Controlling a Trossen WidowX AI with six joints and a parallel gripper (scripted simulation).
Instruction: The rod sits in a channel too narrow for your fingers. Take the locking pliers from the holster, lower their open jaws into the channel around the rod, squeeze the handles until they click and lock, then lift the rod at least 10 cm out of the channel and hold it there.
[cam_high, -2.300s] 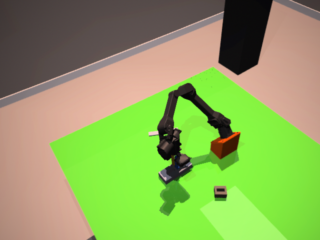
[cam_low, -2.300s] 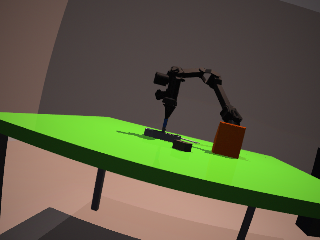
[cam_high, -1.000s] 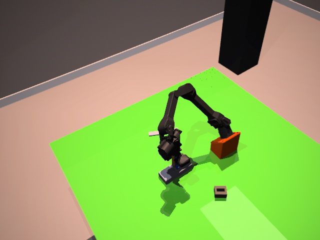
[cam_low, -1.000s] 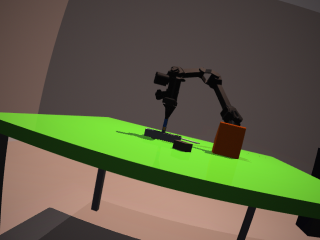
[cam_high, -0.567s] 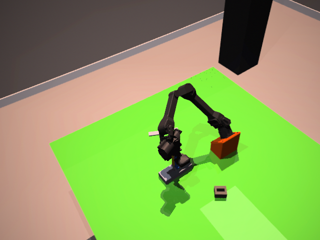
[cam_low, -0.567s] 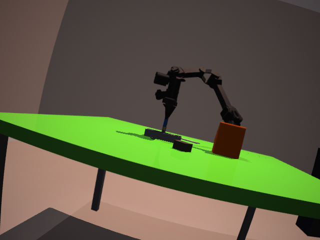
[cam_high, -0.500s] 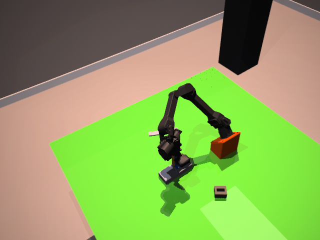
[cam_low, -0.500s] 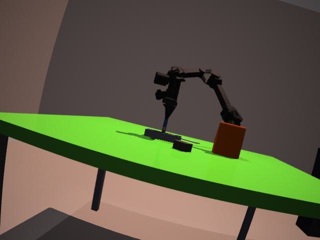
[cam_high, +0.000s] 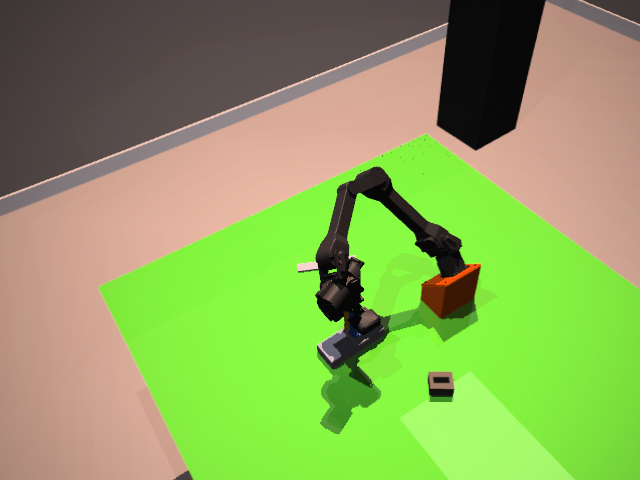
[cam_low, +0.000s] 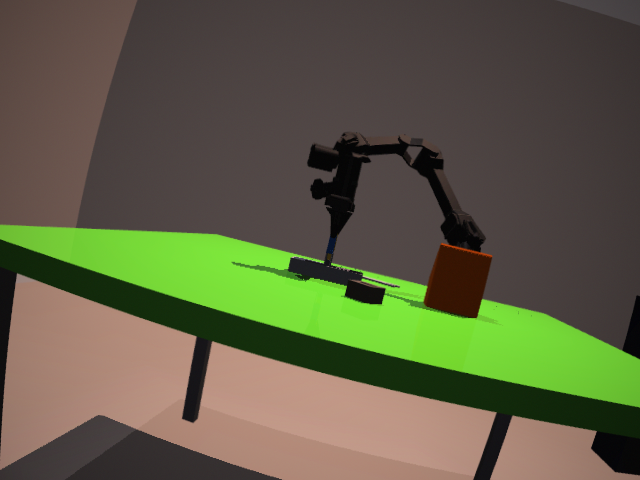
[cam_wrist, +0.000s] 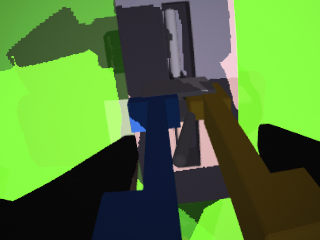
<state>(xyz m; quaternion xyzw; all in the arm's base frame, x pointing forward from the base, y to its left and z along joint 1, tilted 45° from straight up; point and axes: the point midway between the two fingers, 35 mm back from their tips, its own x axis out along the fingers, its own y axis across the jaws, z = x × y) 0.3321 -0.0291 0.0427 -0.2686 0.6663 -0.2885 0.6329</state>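
Now: the grey channel block 9 cm below my gripper tip. Also, from my gripper tip: light grey rod: 9 cm below; then small dark holster: 24 cm to the left, 10 cm behind, 9 cm below.
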